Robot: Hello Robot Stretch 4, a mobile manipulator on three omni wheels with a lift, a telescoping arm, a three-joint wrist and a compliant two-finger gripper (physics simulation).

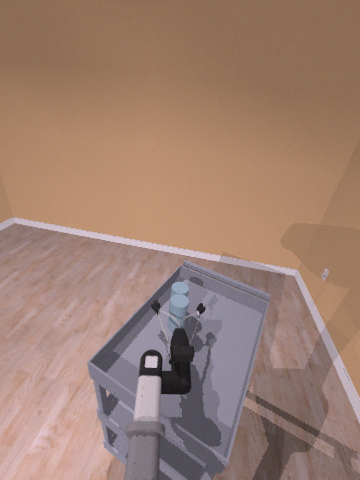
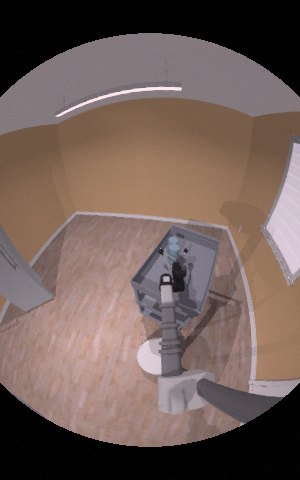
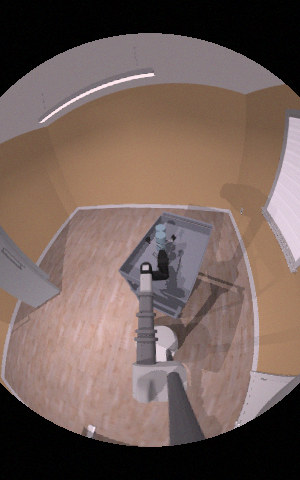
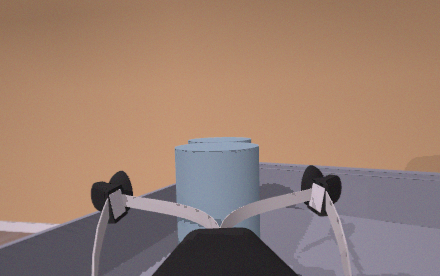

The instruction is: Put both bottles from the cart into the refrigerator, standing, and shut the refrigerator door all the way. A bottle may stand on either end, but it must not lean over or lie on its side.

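Where they show: gripper, between the fingertips: (image 1: 178,303) (image 2: 172,248) (image 3: 160,235) (image 4: 217,184); robot's base, origin of its link: (image 2: 157,354) (image 3: 157,342).
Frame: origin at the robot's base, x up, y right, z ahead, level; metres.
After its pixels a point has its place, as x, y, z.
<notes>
Two light-blue bottles stand upright on the top tray of the grey cart (image 1: 235,330) {0.766, 0.337, 0.685} (image 2: 205,257) {0.766, 0.371, 0.709} (image 3: 192,255) {0.766, 0.309, 0.603} (image 4: 380,200) {0.798, 0.343, 0.874}, near its far left side. The near bottle (image 1: 178,309) {0.898, 0.082, 0.663} (image 2: 173,252) {0.889, 0.082, 0.663} (image 3: 160,237) {0.909, 0.087, 0.668} (image 4: 217,175) {0.891, 0.086, 0.662} partly hides the far bottle (image 1: 180,287) {0.909, 0.091, 0.769} (image 2: 173,240) {0.909, 0.093, 0.759} (image 3: 160,228) {0.909, 0.093, 0.753} (image 4: 220,140) {0.909, 0.091, 0.752} behind it. My gripper (image 1: 178,308) {0.870, 0.086, 0.720} (image 2: 173,251) {0.870, 0.086, 0.720} (image 3: 160,239) {0.870, 0.086, 0.720} (image 4: 217,184) {0.870, 0.086, 0.720} is open, with a fingertip on each side of the near bottle and a gap on both sides. A tall grey body (image 2: 22,285) {0.489, -1.606, 0.428} (image 3: 30,275) {0.585, -1.507, 0.504} with a handle, perhaps the refrigerator, shows at the left; its inside is hidden.
The cart's raised rim surrounds the bottles, with its left wall close to the left fingertip. An orange wall (image 1: 165,150) {1.176, -0.042, 2.460} stands behind the cart, and another wall is to its right. A white round object (image 2: 150,356) {0.187, -0.075, -0.004} (image 3: 166,339) {0.187, 0.094, 0.040} lies below the arm. Wood floor (image 1: 45,320) {-0.027, -0.882, 1.297} extends left of the cart.
</notes>
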